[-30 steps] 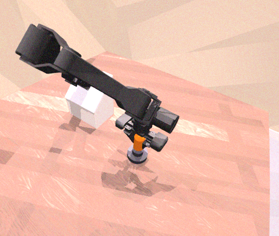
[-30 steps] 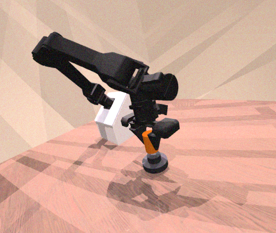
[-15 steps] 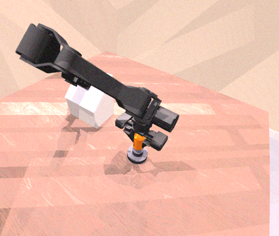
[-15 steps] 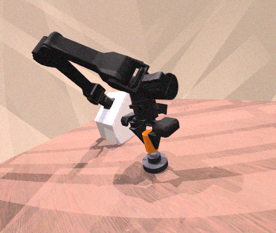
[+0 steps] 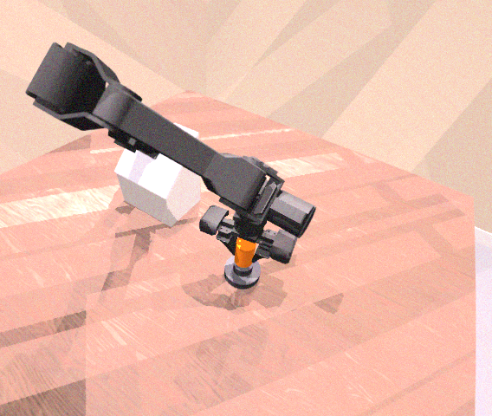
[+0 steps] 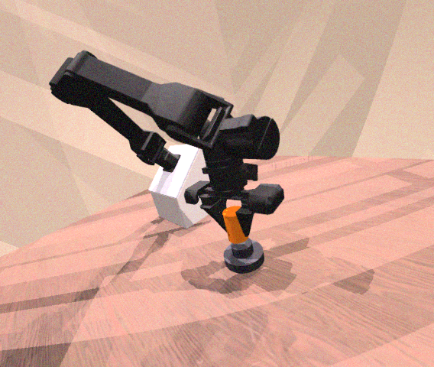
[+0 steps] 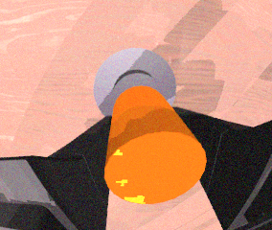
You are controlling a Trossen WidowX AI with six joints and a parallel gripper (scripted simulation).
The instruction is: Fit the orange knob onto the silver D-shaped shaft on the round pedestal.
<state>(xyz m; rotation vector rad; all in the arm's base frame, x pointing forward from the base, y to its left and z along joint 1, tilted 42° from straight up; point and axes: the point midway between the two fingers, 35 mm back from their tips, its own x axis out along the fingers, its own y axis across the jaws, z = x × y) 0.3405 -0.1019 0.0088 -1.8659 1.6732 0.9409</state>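
Now: the round pedestal 4 cm below my gripper tip. The rest, counted from my gripper tip: orange knob 3 cm above.
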